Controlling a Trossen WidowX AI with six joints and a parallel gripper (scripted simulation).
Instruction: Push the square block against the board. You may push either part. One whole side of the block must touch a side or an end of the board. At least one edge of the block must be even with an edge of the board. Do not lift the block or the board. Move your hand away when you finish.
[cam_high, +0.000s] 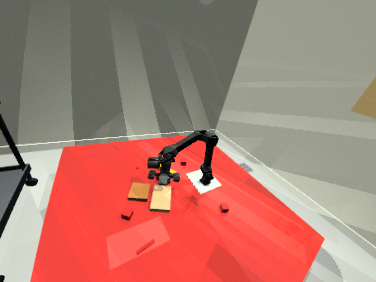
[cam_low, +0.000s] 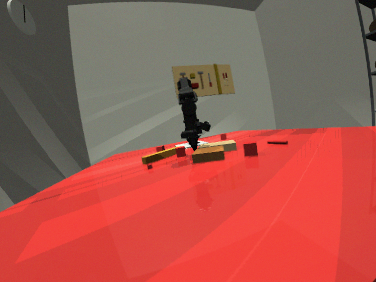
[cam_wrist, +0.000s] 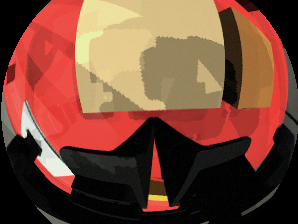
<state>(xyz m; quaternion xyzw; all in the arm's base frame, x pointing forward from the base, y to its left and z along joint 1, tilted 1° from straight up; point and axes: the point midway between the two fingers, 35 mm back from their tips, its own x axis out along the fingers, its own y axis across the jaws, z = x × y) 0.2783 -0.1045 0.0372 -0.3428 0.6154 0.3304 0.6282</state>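
Right now my gripper tip is 50 mm short of the board, 80 mm to the right of it and 10 mm below it. Also, from my gripper tip: orange square block 140 mm ahead, 10 mm to the right, 10 mm above; thin red bar 220 mm ahead, 260 mm to the left; long thin yellow bar 60 mm behind, 140 mm to the right, 10 mm above.
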